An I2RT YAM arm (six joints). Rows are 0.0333 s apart.
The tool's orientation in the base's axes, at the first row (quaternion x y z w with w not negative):
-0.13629 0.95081 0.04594 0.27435
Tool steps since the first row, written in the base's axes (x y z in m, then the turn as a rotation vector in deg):
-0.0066 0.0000 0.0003 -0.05 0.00 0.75
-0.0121 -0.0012 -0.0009 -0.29 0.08 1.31
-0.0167 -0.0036 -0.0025 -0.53 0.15 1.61
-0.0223 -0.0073 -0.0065 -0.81 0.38 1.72
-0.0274 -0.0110 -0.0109 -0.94 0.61 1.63
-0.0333 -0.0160 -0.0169 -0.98 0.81 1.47
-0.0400 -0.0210 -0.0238 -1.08 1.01 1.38
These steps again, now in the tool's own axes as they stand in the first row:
0.0052 0.0019 -0.0036 -0.36 0.02 -0.66
0.0106 0.0023 -0.0056 -0.48 0.18 -1.24
0.0157 0.0013 -0.0070 -0.46 0.31 -1.61
0.0233 -0.0007 -0.0070 -0.35 0.62 -1.80
0.0307 -0.0029 -0.0065 -0.25 0.87 -1.76
0.0398 -0.0061 -0.0053 -0.18 1.07 -1.61
0.0501 -0.0091 -0.0037 -0.10 1.29 -1.55

